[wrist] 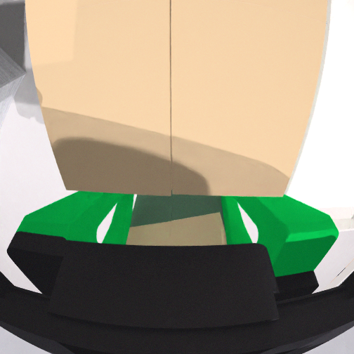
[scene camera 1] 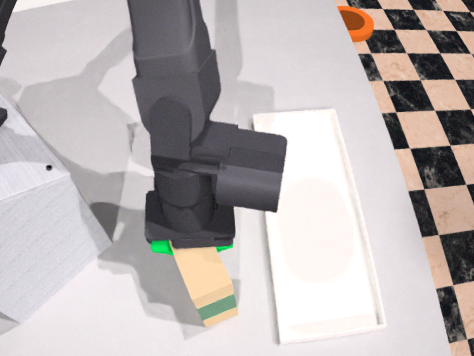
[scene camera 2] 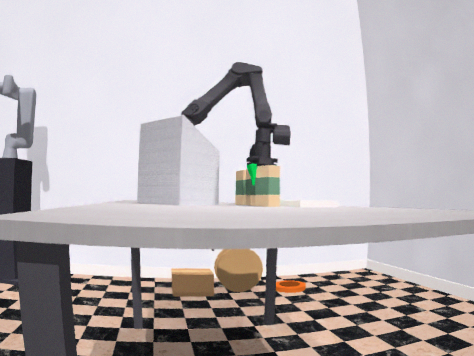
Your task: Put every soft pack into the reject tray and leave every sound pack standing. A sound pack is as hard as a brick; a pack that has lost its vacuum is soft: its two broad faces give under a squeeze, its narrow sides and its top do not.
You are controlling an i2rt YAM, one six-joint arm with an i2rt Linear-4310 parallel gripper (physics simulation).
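Where they show: gripper, fingertip midpoint: (scene camera 2: 260, 185); arm's base, origin of the base link: (scene camera 2: 179, 137).
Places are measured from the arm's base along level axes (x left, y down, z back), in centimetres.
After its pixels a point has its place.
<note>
A tan pack with a green band (scene camera 1: 202, 272) @[x -8.9, y 10.6, z -32.2 cm] (scene camera 2: 268, 186) @[x -11.9, y 17.8, z -31.4 cm] (wrist: 172, 90) stands upright on the table, left of the reject tray. A dark seam runs along its top. My gripper (scene camera 1: 193, 247) @[x -3.3, y 17.4, z -29.9 cm] (scene camera 2: 262, 175) (wrist: 176, 174) is shut on this pack, its green fingers on both sides near one end. In scene camera 2, one finger is hidden behind the pack. More tan and green surface shows at the left there; I cannot tell whether it is a separate pack. The white reject tray (scene camera 1: 312, 300) @[x -7.5, y 24.4, z -46.4 cm] (scene camera 2: 317, 203) @[x -13.1, y 23.4, z -48.5 cm] lies to the right. No bulge or dent is clear.
A tall grey block (scene camera 1: 40, 240) @[x -6.3, y 11.5, z -9.9 cm] (scene camera 2: 160, 160) @[x -9.1, y 9.6, z 5.5 cm] stands left of the pack on the table (scene camera 1: 90, 330) @[x -14.7, y 24.7, z -14.2 cm] (scene camera 2: 225, 225) @[x -93.9, y 24.7, z -13.9 cm]. The arm hides part of the table behind the pack. An orange ring (scene camera 1: 367, 32) (scene camera 2: 291, 289) lies on the checkered floor beyond the table edge.
</note>
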